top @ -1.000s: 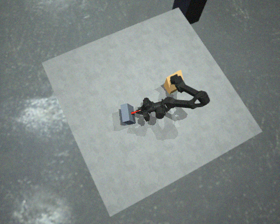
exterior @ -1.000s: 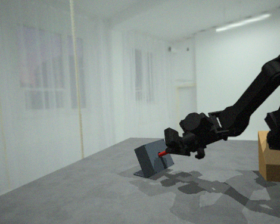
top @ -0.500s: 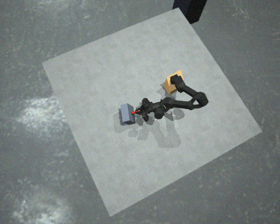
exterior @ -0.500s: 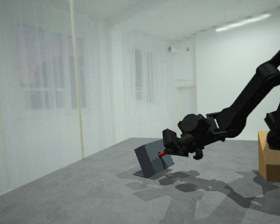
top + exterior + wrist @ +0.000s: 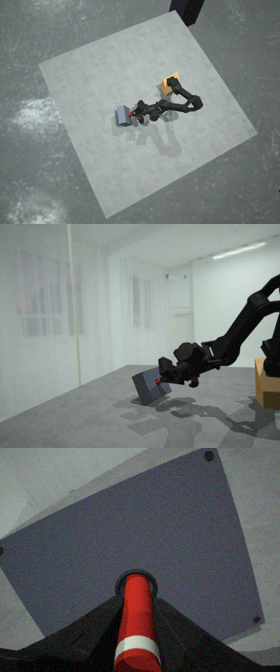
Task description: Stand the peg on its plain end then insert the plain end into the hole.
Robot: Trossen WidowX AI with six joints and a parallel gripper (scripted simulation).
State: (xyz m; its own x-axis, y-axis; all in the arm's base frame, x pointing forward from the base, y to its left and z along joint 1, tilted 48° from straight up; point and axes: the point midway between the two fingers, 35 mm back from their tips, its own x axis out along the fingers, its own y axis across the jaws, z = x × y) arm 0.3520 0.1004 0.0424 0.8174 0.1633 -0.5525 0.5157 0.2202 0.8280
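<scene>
Right now my gripper tip is 4 cm short of the sloped dark panel, 1 cm to the left of it and 2 cm above it. From my gripper tip the other things lie so: red peg 1 cm behind, 1 cm to the left, 1 cm above.
</scene>
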